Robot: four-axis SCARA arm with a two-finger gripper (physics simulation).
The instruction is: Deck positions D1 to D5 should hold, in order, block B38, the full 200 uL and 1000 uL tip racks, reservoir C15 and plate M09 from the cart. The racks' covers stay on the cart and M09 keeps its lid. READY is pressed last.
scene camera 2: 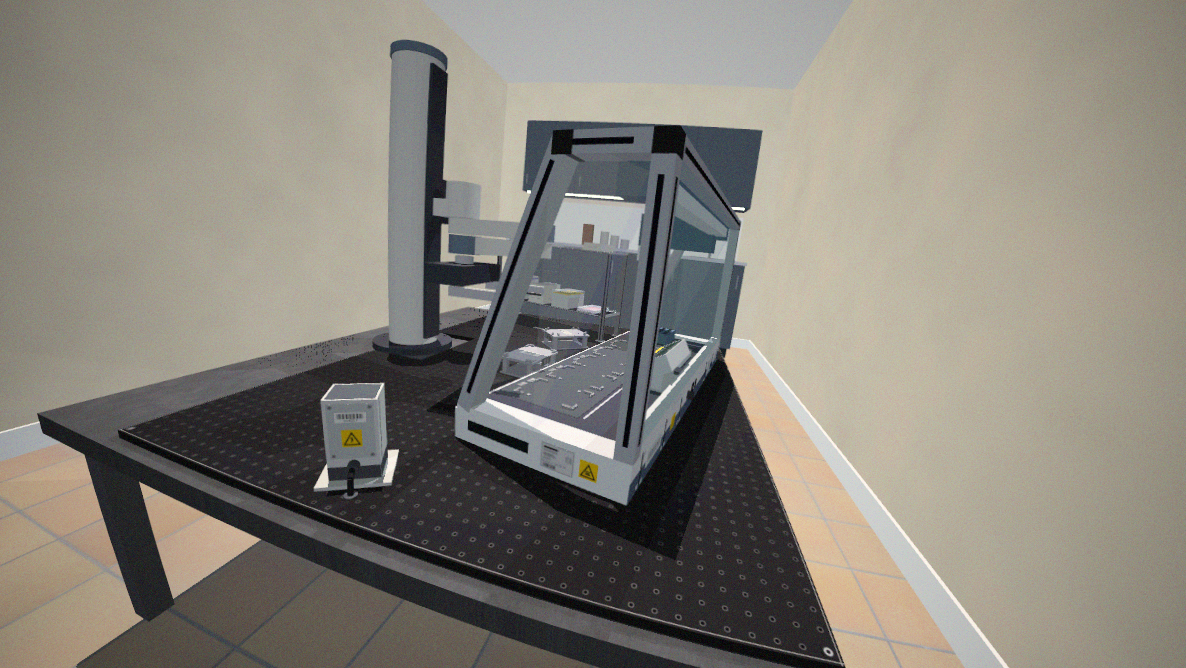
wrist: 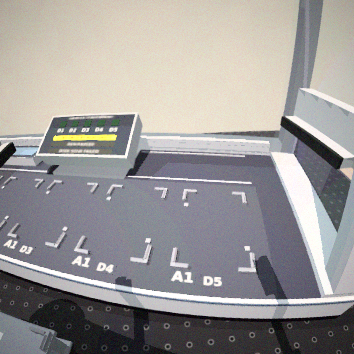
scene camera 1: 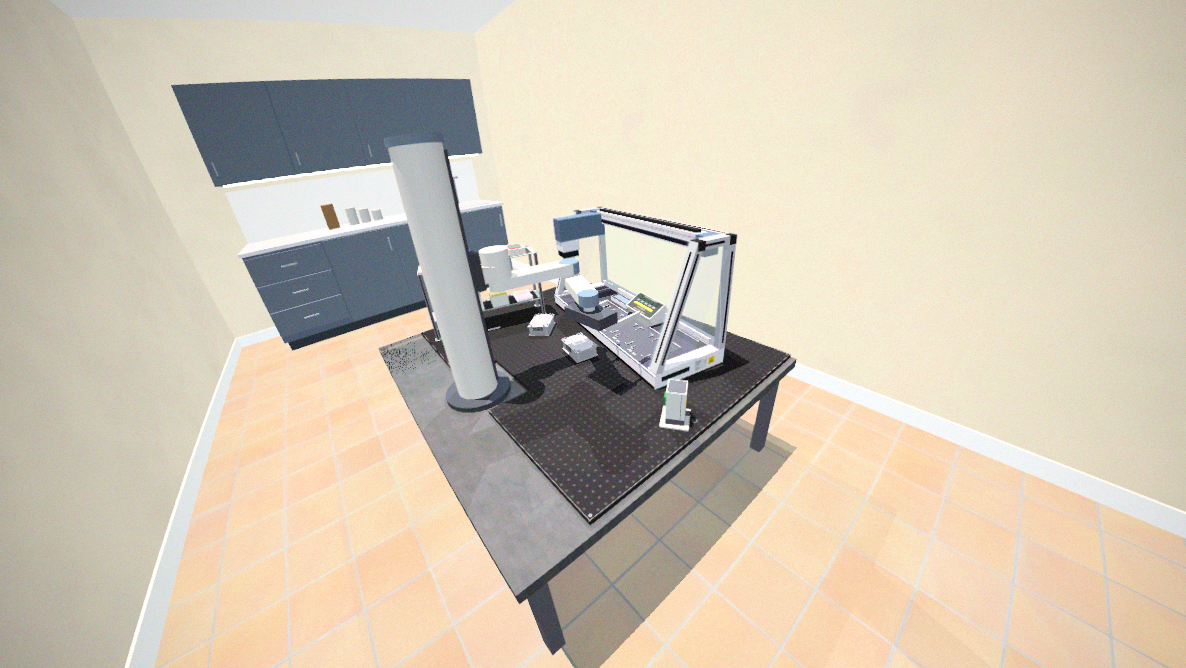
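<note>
My gripper (wrist: 146, 111) is open and empty, its fingers at the left and right edges of the wrist view. In scene camera 1 it hangs over the near side of the deck (scene camera 1: 663, 341). In the wrist view, the nests of D3, D4 (wrist: 111, 220) and D5 (wrist: 215, 225) are bare; D1 and D2 are out of view. The panel (wrist: 90, 137) shows dark green squares for D1 to D5 and a yellow bar; its lower text is blurred. A yellow-topped rack (scene camera 1: 497, 299) (scene camera 2: 567, 297) and a pink-topped plate (scene camera 1: 524, 296) (scene camera 2: 595, 309) are on the cart's lower shelf. Labels there are unreadable.
Two white stands, the farther (scene camera 1: 541, 324) (scene camera 2: 566, 336) and the nearer (scene camera 1: 578, 347) (scene camera 2: 528, 359), are in front of the deck. The nearer one's corner (wrist: 30, 335) shows at lower left. Frame posts (scene camera 1: 678, 311) (scene camera 2: 647, 315) rise at the deck's end. A grey box device (scene camera 1: 677, 400) (scene camera 2: 354, 423) stands near the table edge.
</note>
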